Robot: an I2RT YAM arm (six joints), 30 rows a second.
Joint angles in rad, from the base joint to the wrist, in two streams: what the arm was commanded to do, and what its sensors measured. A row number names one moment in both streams.
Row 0, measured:
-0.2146, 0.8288, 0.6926, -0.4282, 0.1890, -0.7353
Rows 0 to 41, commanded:
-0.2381, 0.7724, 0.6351, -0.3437, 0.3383, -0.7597
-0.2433, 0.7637, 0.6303, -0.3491, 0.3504, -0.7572
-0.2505, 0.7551, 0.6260, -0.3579, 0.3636, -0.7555
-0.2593, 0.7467, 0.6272, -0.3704, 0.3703, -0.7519
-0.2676, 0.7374, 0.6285, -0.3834, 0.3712, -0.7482
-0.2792, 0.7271, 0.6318, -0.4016, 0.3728, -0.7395
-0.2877, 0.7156, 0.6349, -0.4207, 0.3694, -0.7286
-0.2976, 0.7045, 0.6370, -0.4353, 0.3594, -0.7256
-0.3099, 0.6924, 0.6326, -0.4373, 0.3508, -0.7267
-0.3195, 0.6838, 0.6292, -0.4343, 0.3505, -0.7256
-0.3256, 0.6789, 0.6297, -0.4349, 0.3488, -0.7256
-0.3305, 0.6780, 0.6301, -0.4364, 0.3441, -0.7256
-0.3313, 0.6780, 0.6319, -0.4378, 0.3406, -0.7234
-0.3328, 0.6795, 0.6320, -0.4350, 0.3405, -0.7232
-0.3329, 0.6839, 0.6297, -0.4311, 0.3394, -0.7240
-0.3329, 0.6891, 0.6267, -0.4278, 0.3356, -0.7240
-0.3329, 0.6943, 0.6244, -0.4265, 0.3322, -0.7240
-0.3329, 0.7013, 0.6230, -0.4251, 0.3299, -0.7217
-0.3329, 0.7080, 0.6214, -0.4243, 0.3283, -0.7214
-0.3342, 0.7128, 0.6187, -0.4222, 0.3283, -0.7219
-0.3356, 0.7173, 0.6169, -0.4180, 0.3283, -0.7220
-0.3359, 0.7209, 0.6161, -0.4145, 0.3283, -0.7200
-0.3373, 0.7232, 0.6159, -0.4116, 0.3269, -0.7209
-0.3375, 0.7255, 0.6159, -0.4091, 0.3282, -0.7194
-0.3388, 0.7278, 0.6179, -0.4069, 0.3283, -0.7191
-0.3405, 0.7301, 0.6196, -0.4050, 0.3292, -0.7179
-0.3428, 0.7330, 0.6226, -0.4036, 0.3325, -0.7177
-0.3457, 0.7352, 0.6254, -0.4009, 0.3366, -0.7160
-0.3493, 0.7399, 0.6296, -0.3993, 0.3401, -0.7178
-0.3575, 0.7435, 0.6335, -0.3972, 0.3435, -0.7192
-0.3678, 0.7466, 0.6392, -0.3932, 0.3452, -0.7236
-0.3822, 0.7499, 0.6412, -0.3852, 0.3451, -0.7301
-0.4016, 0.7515, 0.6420, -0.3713, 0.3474, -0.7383
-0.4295, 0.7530, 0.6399, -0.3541, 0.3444, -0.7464
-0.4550, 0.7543, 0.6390, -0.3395, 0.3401, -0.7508
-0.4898, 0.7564, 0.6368, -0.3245, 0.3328, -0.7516
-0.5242, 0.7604, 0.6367, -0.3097, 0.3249, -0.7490
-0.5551, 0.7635, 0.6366, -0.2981, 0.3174, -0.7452
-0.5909, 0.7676, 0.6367, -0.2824, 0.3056, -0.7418
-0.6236, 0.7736, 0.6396, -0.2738, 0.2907, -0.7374
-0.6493, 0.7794, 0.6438, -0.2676, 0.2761, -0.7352
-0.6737, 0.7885, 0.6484, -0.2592, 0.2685, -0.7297
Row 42, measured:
-0.6239, 0.7761, 0.6132, -0.3298, 0.3084, -0.7460
